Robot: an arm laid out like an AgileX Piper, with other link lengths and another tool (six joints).
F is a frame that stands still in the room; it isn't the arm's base.
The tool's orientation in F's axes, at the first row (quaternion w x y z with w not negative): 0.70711 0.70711 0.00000 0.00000
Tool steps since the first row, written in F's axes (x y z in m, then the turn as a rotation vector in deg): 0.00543 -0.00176 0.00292 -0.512 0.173 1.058; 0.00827 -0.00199 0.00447 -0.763 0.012 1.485; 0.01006 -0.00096 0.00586 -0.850 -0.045 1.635; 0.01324 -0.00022 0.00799 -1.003 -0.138 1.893; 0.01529 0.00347 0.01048 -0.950 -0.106 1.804; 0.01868 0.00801 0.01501 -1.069 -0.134 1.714; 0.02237 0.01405 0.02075 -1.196 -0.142 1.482; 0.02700 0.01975 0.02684 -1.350 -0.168 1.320; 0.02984 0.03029 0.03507 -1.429 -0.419 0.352; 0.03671 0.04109 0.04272 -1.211 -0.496 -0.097; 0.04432 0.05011 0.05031 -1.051 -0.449 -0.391
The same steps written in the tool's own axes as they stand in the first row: 0.00543 0.00292 0.00176 -0.512 1.058 -0.173; 0.00827 0.00447 0.00199 -0.763 1.485 -0.012; 0.01006 0.00586 0.00096 -0.850 1.635 0.045; 0.01324 0.00799 0.00022 -1.003 1.893 0.138; 0.01529 0.01048 -0.00347 -0.950 1.804 0.106; 0.01868 0.01501 -0.00801 -1.069 1.714 0.134; 0.02237 0.02075 -0.01405 -1.196 1.482 0.142; 0.02700 0.02684 -0.01975 -1.350 1.320 0.168; 0.02984 0.03507 -0.03029 -1.429 0.352 0.419; 0.03671 0.04272 -0.04109 -1.211 -0.097 0.496; 0.04432 0.05031 -0.05011 -1.051 -0.391 0.449
